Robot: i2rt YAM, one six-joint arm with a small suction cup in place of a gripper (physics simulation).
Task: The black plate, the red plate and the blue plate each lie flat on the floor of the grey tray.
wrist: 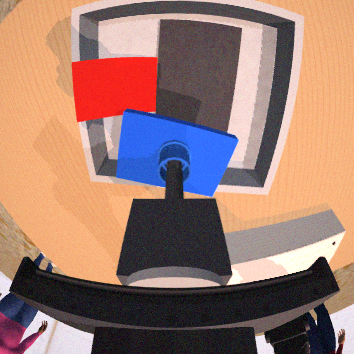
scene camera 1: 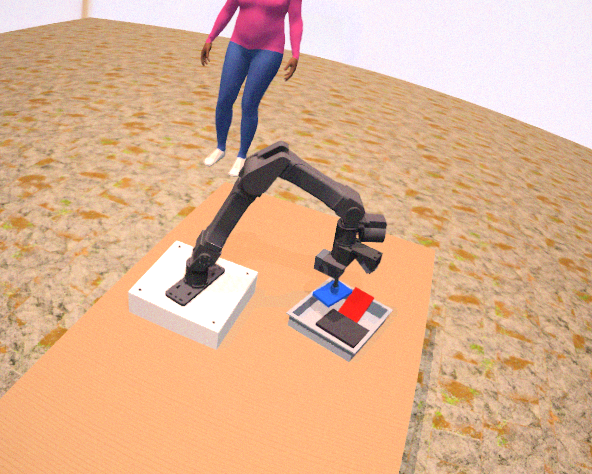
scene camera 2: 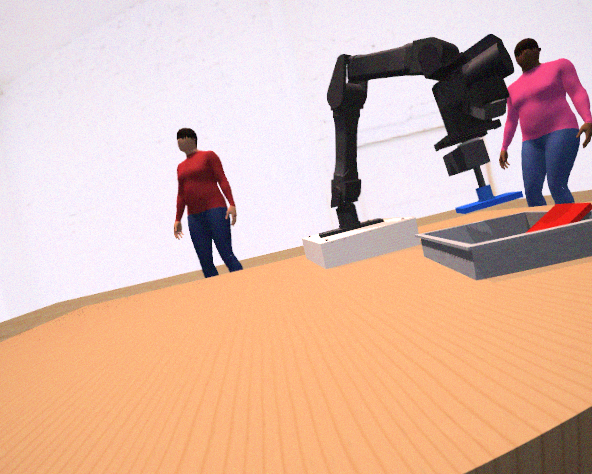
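Pixels of known places: hand, its tool point: (wrist: 173, 149) (scene camera 1: 333, 294) (scene camera 2: 488, 205); arm's base, origin of its link: (scene camera 1: 195, 283) (scene camera 2: 350, 229).
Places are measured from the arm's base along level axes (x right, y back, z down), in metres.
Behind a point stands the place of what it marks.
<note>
My suction gripper (scene camera 1: 336, 285) {y -0.332, x -0.211, z -0.009 m} (scene camera 2: 484, 192) (wrist: 174, 162) {y -0.332, x -0.211, z -0.009 m} holds the blue plate (scene camera 1: 327, 295) {y -0.321, x -0.186, z -0.017 m} (scene camera 2: 505, 198) {y -0.366, x -0.220, z -0.018 m} (wrist: 210, 155) {y -0.328, x -0.178, z -0.017 m} by its top face, slightly tilted. The plate hangs above the wall and near part of the grey tray (scene camera 1: 320, 337) {y -0.363, x -0.088, z 0.049 m} (scene camera 2: 530, 255) {y -0.474, x -0.154, z 0.057 m} (wrist: 285, 105) {y -0.366, x -0.090, z 0.026 m}, clear of its rim in the scene camera 2 view. The red plate (scene camera 1: 357, 304) {y -0.396, x -0.276, z 0.037 m} (scene camera 2: 560, 216) {y -0.398, x -0.288, z 0.030 m} (wrist: 115, 87) {y -0.391, x -0.276, z 0.038 m} is tilted, one end raised on the tray's wall, its low end beside the black plate. The black plate (scene camera 1: 342, 327) {y -0.394, x -0.181, z 0.063 m} (wrist: 197, 65) {y -0.405, x -0.184, z 0.063 m} lies in the tray; scene camera 2 does not show it.
The white base block (scene camera 1: 175, 317) {y -0.034, x 0.132, z 0.019 m} (scene camera 2: 367, 245) {y -0.135, x -0.011, z 0.042 m} (wrist: 295, 240) {y -0.136, x -0.005, z 0.023 m} carries the arm and stands beside the tray on the wooden table (scene camera 1: 225, 400) {y -0.270, x 0.236, z 0.076 m} (scene camera 2: 250, 375) {y -0.578, x 0.216, z 0.076 m} (wrist: 30, 150) {y -0.316, x -0.504, z 0.076 m}. A person in pink (scene camera 1: 260, 25) (scene camera 2: 542, 100) and a person in red (scene camera 2: 202, 180) stand beyond the table.
</note>
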